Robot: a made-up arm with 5 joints. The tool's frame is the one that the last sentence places. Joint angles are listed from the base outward.
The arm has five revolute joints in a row. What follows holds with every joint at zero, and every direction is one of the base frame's. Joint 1 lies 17.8 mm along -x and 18.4 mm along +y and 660.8 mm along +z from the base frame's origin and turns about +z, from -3.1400 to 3.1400 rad. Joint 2 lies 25.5 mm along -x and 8.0 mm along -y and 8.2 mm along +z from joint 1 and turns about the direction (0, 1, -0.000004), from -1.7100 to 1.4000 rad. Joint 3 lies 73.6 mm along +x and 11.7 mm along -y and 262.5 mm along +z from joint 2 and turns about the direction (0, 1, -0.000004), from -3.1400 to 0.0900 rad. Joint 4 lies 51.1 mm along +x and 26.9 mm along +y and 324.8 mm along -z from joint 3 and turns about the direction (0, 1, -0.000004), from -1.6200 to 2.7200 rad. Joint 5 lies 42.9 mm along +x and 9.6 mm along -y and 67.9 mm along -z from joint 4 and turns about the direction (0, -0.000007, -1), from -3.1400 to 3.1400 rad. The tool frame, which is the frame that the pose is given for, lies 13.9 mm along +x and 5.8 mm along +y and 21.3 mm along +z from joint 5; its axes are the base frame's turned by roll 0.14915, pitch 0.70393 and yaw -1.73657 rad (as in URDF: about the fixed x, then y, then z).
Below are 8 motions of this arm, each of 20 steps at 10 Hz.
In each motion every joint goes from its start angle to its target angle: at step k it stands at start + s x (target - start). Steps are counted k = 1, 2, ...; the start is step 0. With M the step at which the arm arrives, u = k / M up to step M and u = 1 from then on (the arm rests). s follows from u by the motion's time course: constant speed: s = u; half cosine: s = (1 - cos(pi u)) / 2; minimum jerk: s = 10 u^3 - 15 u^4 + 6 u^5.
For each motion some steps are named. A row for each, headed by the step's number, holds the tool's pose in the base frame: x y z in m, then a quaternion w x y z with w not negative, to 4 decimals.
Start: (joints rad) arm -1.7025 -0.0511 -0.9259 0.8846 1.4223
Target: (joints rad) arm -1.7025 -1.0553 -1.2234 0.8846 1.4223
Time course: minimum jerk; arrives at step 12
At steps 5, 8, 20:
5: -0.0772 -0.3132 0.9302 0.6431 -0.3374 0.4779 0.4942
8: -0.0545 -0.1424 1.1069 0.5034 -0.4865 0.6216 0.3515
20: -0.0396 -0.0299 1.1542 0.4219 -0.5436 0.6723 0.2730

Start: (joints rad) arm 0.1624 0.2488 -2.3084 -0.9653 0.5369
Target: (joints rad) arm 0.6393 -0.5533 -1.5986 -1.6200 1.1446
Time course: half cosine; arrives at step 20
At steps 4, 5, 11, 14, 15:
4: 0.2744 0.0746 1.1641 0.0450 0.9089 -0.2506 0.3302
5: 0.2606 0.0782 1.1678 0.0271 0.9095 -0.2277 0.3469
11: 0.1442 0.0838 1.1794 0.1196 -0.8718 0.0260 -0.4743
14: 0.0913 0.0709 1.1723 0.1870 -0.8251 -0.0740 -0.5281
15: 0.0778 0.0658 1.1689 0.2046 -0.8090 -0.1009 -0.5418

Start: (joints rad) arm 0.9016 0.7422 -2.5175 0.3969 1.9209
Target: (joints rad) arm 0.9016 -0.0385 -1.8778 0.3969 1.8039
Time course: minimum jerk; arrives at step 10
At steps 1, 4, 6, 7, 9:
1: 0.3475 0.4521 0.9646 0.0568 -0.7124 -0.3979 0.5752
4: 0.3176 0.4143 1.0316 0.0484 -0.7264 -0.4050 0.5532
6: 0.2730 0.3581 1.0956 0.0388 -0.7426 -0.4121 0.5265
7: 0.2518 0.3314 1.1168 0.0349 -0.7494 -0.4147 0.5150
9: 0.2297 0.3035 1.1342 0.0311 -0.7561 -0.4171 0.5034

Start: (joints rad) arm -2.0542 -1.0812 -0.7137 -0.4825 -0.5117
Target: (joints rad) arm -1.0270 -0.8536 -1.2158 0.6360 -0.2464
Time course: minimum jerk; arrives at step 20
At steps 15, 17, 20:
15: 0.0458 -0.1013 1.1384 0.3906 0.3768 -0.6152 -0.5718
17: 0.0564 -0.0988 1.1436 0.4032 0.4098 -0.5784 -0.5788
20: 0.0601 -0.0976 1.1453 0.4076 0.4204 -0.5652 -0.5811

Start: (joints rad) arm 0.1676 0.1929 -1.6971 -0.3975 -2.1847
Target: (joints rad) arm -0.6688 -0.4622 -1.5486 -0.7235 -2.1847
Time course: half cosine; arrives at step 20
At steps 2, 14, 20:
2: 0.4301 0.0905 0.9922 0.8041 -0.1137 -0.5619 0.1576
14: 0.2047 -0.0957 1.1519 0.5908 -0.3639 -0.7125 -0.1040
20: 0.1318 -0.0926 1.1761 0.5094 -0.4427 -0.7232 -0.1463

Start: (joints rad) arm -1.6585 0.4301 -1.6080 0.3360 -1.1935
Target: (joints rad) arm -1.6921 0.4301 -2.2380 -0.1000 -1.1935
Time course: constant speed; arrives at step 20
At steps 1, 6, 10, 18, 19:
1: -0.0530 -0.5163 0.8140 0.5031 0.0997 -0.2656 -0.8163
6: -0.0578 -0.5192 0.8818 0.5117 0.0210 -0.3654 -0.7773
10: -0.0608 -0.5127 0.9353 0.5124 -0.0429 -0.4401 -0.7361
18: -0.0638 -0.4771 1.0356 0.4973 -0.1698 -0.5726 -0.6293
19: -0.0638 -0.4708 1.0472 0.4939 -0.1854 -0.5874 -0.6138

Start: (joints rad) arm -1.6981 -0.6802 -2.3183 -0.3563 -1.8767
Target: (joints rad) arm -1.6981 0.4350 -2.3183 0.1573 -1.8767
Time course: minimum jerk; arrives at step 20
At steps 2, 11, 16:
2: 0.0133 0.1897 1.2883 0.1983 -0.7540 -0.6047 -0.1625
11: -0.0404 -0.2301 1.2516 0.4839 -0.5706 -0.4751 -0.4632
16: -0.0669 -0.4373 1.0978 0.6062 -0.3966 -0.3445 -0.5971

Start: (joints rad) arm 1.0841 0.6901 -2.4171 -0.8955 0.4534
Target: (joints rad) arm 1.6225 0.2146 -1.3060 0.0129 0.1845
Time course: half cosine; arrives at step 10
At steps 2, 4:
2: 0.1926 0.4640 0.9889 0.1709 0.9551 0.1808 0.1607
4: 0.1348 0.5041 0.9629 0.3318 0.9033 0.2572 0.0878

